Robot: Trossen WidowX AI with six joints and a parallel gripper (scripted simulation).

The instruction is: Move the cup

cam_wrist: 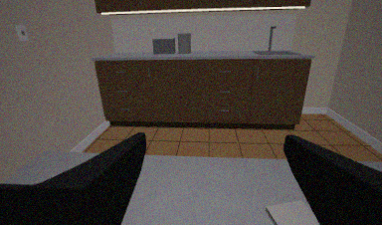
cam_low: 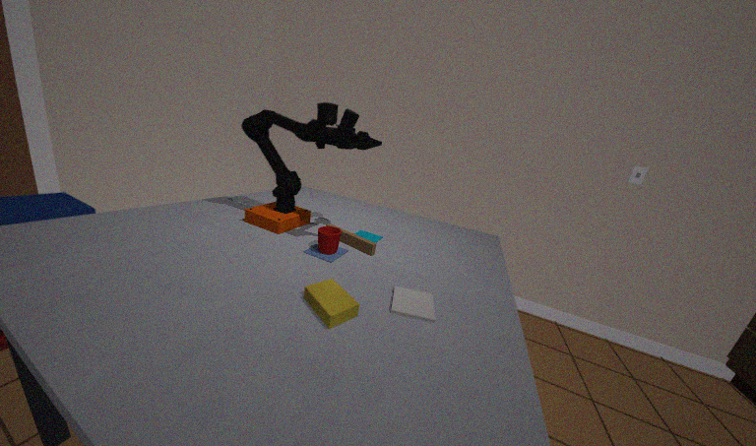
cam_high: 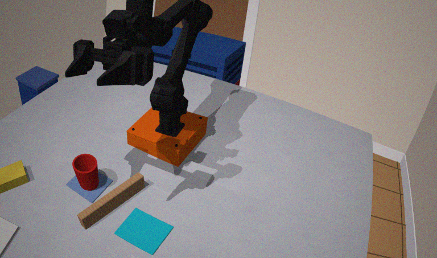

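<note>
The red cup is 8 cm behind my gripper tip, 11 cm to the right of it and 32 cm below it. Also, from my gripper tip: wooden bar (5 cm behind, 35 cm below); cyan pad (2 cm behind, 10 cm to the left, 37 cm below); green marble (10 cm behind, 11 cm to the right, 35 cm below).
</note>
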